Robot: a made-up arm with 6 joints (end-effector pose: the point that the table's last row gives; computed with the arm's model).
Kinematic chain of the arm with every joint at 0, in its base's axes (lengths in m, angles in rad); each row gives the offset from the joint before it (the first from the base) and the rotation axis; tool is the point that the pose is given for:
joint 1: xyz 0 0 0.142 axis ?
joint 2: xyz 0 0 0 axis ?
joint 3: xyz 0 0 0.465 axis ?
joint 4: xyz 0 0 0 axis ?
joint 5: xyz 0.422 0 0 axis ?
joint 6: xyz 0 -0.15 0 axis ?
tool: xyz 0 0 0
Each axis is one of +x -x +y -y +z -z.
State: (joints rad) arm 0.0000 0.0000 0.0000 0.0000 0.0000 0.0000
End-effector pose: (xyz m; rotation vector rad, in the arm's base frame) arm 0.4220 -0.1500 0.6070 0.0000 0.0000 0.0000
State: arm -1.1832 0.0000 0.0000 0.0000 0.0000 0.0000
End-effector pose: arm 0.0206 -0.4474 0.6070 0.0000 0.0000 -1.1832
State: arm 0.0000 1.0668 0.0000 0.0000 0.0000 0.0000
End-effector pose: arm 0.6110 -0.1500 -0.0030 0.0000 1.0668 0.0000
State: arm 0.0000 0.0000 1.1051 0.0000 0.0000 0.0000
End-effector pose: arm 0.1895 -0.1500 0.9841 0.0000 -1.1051 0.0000
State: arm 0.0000 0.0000 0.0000 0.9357 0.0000 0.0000
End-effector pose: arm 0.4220 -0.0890 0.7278 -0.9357 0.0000 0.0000
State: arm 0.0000 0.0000 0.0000 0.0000 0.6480 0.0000
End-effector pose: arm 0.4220 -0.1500 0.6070 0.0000 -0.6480 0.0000
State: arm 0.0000 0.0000 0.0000 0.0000 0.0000 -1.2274
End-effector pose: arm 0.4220 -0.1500 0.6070 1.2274 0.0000 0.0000
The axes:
joint 1: +z
joint 2: +y
joint 3: -y
joint 4: -x
joint 5: -y
joint 6: -x

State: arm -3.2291 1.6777 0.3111 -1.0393 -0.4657 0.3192
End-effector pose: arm -0.4130 0.1126 -0.3471 -2.0278 1.1282 1.7078
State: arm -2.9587 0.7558 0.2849 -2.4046 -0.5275 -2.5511
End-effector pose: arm -0.6182 -0.2273 0.1991 -0.3509 1.5536 -2.1529
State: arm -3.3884 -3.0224 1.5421 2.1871 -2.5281 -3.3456
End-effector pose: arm -0.0247 -0.0832 -0.7551 0.9023 -0.5017 1.9426
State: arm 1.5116 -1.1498 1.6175 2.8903 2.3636 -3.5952
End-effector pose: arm -0.1942 -0.8208 0.4516 0.4739 -0.1149 1.7100
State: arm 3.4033 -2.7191 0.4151 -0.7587 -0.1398 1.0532
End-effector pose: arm 0.5629 0.2635 -0.1758 2.8489 0.2131 0.1891
